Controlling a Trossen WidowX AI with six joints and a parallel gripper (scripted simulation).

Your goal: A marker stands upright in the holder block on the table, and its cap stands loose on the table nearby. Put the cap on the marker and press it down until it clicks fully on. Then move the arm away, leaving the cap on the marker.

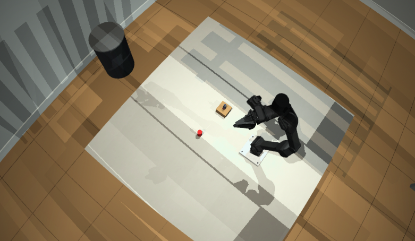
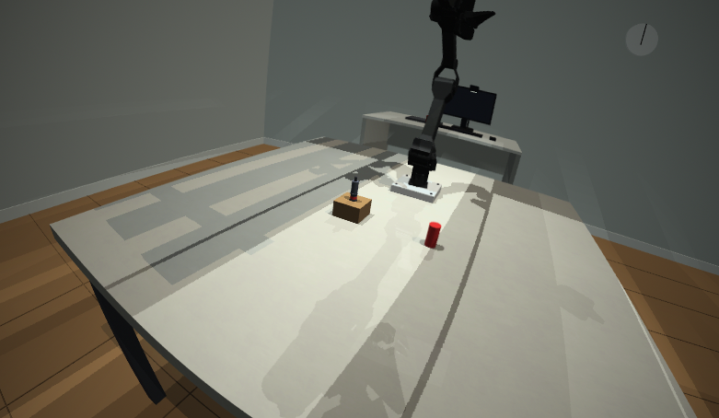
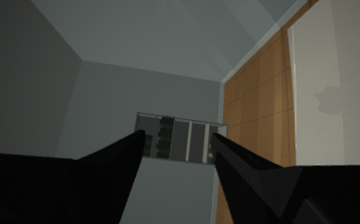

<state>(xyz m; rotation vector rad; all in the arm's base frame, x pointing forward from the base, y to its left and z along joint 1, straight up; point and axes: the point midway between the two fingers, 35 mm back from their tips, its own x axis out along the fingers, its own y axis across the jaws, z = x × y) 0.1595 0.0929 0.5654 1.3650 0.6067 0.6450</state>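
The red cap lies 560 mm below my gripper tip, 170 mm ahead of it and 60 mm to the right of it. Also, from my gripper tip: brown holder block 570 mm below, 270 mm to the right, 110 mm ahead.
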